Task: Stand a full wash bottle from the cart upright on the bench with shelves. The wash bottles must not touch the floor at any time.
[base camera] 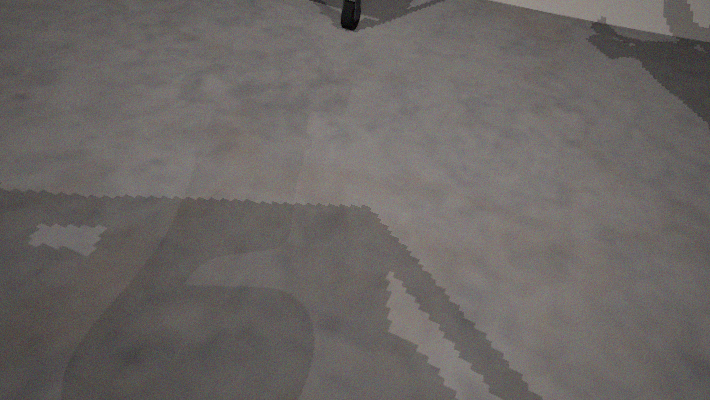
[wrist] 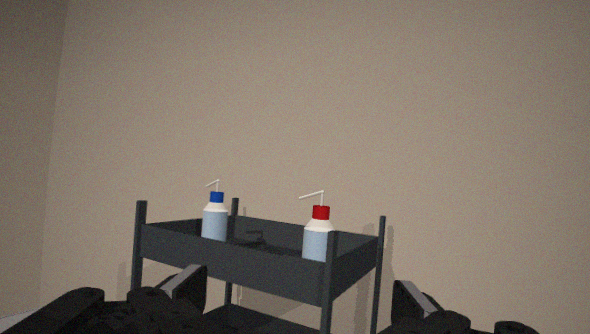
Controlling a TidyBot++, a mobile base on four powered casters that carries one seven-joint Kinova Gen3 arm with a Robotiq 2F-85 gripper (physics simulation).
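Frame: origin at the arm's base, x ahead, y left, z up, level; centimetres.
Where they show: gripper, fingertip midpoint: point(wrist: 298, 294).
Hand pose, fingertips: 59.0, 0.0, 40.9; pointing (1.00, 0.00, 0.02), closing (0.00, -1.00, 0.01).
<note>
After its pixels a point has its place, as x, y, z.
A dark grey cart point(wrist: 232, 256) @(103.1, 12.5, 31.1) stands ahead in the wrist view, seen from slightly above its top tray. A wash bottle with a blue cap point(wrist: 214, 223) @(120.3, 21.0, 33.9) stands upright in the top tray, left of centre. A wash bottle with a red cap point(wrist: 316, 242) @(104.8, -2.2, 34.6) stands upright at the tray's near right corner, partly behind the corner post. Both bodies look light blue below white shoulders, and both spouts point left. My gripper point(wrist: 298, 294) @(59.0, 0.0, 40.9) is open, its fingers apart at the bottom of the wrist view, short of the cart and touching neither bottle. The bench with shelves does not show.
A beige wall point(wrist: 320, 100) @(138.2, -1.4, 68.1) rises behind the cart, and a room corner is at the left in the wrist view. In the base camera view, a black caster point(base camera: 350, 15) @(94.6, -3.9, -36.2) stands on the grey floor point(base camera: 475, 150) @(58.4, -21.3, -39.6) at the top, with a pale wall strip at the upper right.
</note>
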